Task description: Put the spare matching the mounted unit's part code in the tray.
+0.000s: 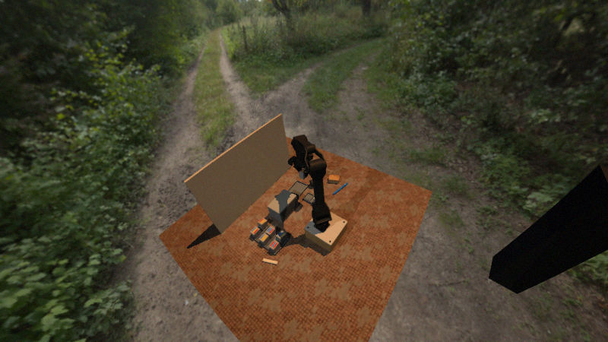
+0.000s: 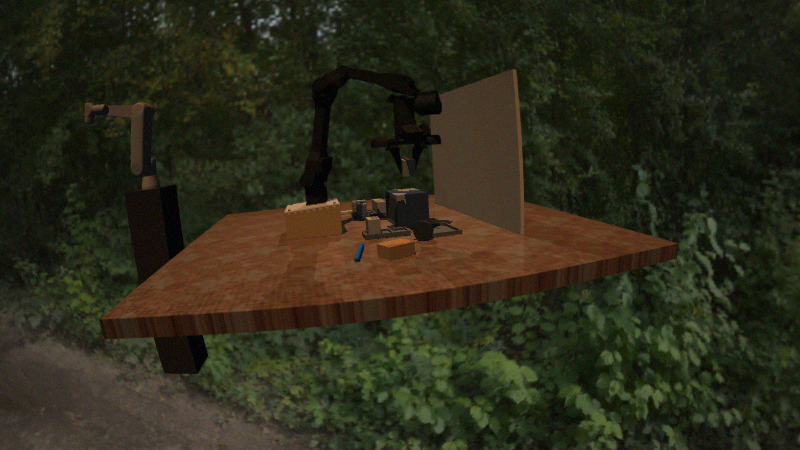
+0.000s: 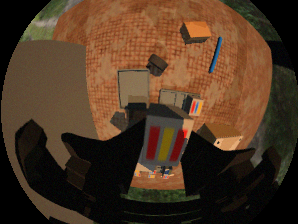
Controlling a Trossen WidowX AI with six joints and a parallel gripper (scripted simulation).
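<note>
Now: the grey-rimmed tray 8 cm ahead of my gripper tip and 17 cm below it. Also, from my gripper tip: striped spare: 10 cm behind, 1 cm to the left, 13 cm below; then dark round object: 2 cm ahead, 8 cm to the right, 15 cm below; then mounted unit: 2 cm ahead, 20 cm to the left, 12 cm below.
</note>
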